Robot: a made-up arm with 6 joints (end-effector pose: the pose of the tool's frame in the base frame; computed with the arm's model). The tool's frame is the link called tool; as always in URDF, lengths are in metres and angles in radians.
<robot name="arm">
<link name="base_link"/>
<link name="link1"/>
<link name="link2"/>
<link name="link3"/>
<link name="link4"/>
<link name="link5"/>
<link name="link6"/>
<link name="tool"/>
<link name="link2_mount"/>
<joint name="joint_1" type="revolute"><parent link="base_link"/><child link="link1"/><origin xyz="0 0 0.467" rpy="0 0 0"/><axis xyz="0 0 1"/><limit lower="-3.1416" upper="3.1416"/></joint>
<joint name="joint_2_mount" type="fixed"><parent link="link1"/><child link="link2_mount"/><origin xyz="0.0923 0 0" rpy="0 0 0"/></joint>
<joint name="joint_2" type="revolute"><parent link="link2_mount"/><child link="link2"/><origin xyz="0.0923 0 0" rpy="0 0 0"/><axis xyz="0 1 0"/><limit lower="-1.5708" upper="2.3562"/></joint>
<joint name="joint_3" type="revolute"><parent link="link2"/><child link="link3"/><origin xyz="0 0 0.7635" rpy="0 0 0"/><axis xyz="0 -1 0"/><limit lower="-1.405" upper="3.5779"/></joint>
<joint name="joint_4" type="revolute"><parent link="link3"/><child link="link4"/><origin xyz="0 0 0.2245" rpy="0 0 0"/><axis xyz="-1 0 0"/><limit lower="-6.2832" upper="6.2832"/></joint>
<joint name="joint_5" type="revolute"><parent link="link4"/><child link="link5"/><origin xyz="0.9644 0 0" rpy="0 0 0"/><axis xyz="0 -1 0"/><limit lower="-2.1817" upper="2.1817"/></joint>
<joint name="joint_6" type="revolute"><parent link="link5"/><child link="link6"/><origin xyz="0.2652 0 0" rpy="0 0 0"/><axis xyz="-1 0 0"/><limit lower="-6.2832" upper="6.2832"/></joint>
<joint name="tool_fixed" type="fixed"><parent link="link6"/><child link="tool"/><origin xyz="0 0 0" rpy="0 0 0"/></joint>
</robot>
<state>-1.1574 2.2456 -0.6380 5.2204 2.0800 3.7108</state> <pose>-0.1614 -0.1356 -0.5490 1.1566 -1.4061 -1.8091</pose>
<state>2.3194 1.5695 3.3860 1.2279 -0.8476 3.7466</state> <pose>-0.2153 0.5069 1.5353 -2.6116 -1.0309 -1.2097</pose>
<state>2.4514 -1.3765 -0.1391 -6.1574 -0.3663 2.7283</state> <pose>0.2320 -0.1761 1.8023 -0.6516 -2.1216 -0.0201</pose>
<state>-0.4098 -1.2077 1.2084 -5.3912 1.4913 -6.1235</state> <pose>-1.3172 0.7965 1.0999 1.3010 1.8339 0.4492</pose>
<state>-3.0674 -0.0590 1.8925 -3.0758 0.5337 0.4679</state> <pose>0.3853 0.0375 2.3031 -0.3517 -1.6972 -0.3726</pose>
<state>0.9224 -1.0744 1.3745 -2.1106 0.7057 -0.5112</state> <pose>-0.7708 -1.2617 1.4707 -1.5225 0.0872 -1.5284</pose>
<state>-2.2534 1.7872 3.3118 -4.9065 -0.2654 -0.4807</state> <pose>-0.5423 -0.5589 1.5318 1.8657 0.0802 2.4366</pose>
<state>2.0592 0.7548 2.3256 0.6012 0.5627 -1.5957</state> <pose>-0.2427 0.2861 2.2118 -1.8940 0.6427 -1.9709</pose>
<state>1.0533 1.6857 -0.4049 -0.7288 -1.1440 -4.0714</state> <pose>0.0819 0.4689 -0.5749 0.3634 -1.6573 -2.2669</pose>
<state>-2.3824 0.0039 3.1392 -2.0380 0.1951 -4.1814</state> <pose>0.7215 0.7480 1.0369 2.7828 1.3970 0.1811</pose>
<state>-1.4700 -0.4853 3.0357 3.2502 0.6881 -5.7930</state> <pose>-0.1426 1.2284 0.6563 -0.1721 -0.7192 1.5831</pose>
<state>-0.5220 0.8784 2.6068 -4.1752 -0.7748 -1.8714</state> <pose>0.1595 -0.2756 2.0439 -0.0539 -2.0931 -1.0719</pose>
